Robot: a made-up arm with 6 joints. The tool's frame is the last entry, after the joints.
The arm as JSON. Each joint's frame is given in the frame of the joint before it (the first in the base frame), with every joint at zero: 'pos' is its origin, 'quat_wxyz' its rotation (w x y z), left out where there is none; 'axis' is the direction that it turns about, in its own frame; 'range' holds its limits. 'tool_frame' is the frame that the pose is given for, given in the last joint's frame.
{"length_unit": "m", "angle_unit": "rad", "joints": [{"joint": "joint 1", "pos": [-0.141, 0.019, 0.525], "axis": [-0.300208, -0.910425, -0.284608], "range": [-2.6, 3.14]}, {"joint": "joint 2", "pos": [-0.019, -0.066, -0.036], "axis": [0.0, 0.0, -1.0], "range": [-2.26, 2.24]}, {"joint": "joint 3", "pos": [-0.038, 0.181, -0.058], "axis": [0.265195, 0.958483, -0.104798], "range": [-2.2, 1.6]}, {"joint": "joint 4", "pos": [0.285, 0.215, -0.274], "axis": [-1.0, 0.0, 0.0], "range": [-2.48, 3.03]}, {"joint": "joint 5", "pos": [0.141, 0.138, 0.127], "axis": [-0.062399, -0.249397, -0.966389], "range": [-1.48, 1.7]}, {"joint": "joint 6", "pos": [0.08, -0.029, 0.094], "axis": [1.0, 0.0, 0.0], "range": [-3.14, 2.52]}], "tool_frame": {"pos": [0.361, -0.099, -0.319], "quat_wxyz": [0.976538, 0.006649, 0.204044, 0.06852]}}
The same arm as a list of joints. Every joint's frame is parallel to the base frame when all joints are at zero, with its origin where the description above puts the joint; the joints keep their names.
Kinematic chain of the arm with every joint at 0, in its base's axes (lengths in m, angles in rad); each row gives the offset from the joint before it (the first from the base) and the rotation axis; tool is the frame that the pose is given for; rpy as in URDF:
joint 1: xyz -0.1410 0.0190 0.5250 axis -0.300208 -0.910425 -0.284608
joint 2: xyz -0.0190 -0.0660 -0.0360 axis -z
joint 3: xyz -0.0380 0.1810 -0.0580 axis 0.265195 0.958483 -0.104798
joint 4: xyz 0.2850 0.2150 -0.2740 axis -x
joint 5: xyz 0.1410 0.1380 0.1270 axis -0.062399 -0.249397 -0.966389
joint 6: xyz 0.0800 -0.0290 0.0940 axis +x
tool: xyz 0.3610 -0.0990 -0.3190 rpy 0.0446 0.4089 0.1494
Joint limits (rad, base to tool): -2.6000..3.1400 -2.2600..2.2400 -2.2000..1.6000 -2.4800..3.0300 -1.4800..1.7000 -3.1400..2.5200

